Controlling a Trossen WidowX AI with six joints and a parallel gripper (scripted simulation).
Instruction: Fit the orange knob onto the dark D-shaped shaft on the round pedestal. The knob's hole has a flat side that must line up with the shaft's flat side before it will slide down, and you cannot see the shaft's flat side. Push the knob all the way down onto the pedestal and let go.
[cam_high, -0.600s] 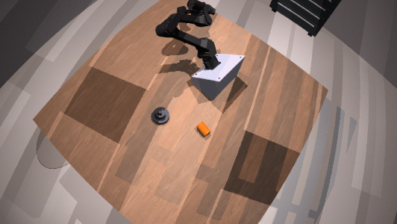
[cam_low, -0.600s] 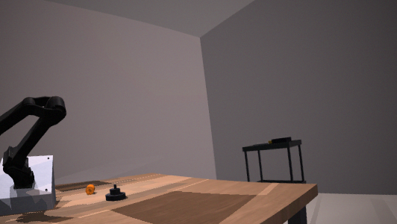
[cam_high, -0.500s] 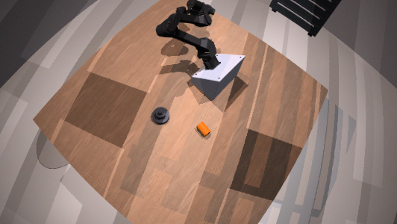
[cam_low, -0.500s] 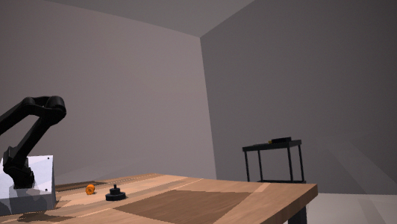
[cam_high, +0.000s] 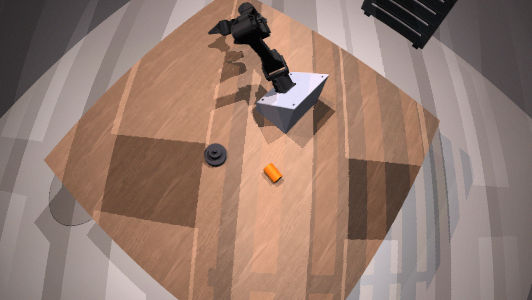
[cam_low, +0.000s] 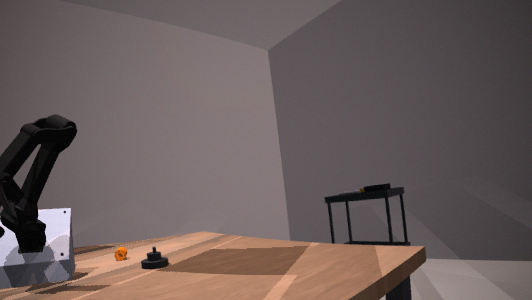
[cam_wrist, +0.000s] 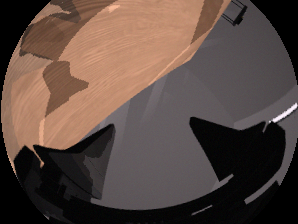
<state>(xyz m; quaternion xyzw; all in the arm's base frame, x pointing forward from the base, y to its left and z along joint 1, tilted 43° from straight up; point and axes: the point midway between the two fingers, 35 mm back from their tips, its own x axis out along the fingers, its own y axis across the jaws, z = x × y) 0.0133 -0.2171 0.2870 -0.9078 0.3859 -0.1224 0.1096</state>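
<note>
Right now my gripper tip is 210 mm short of the orange knob, 560 mm to the right of it and 130 mm above it. From my gripper tip the other things lie so: round pedestal (310 mm ahead, 360 mm to the left, 120 mm below).
</note>
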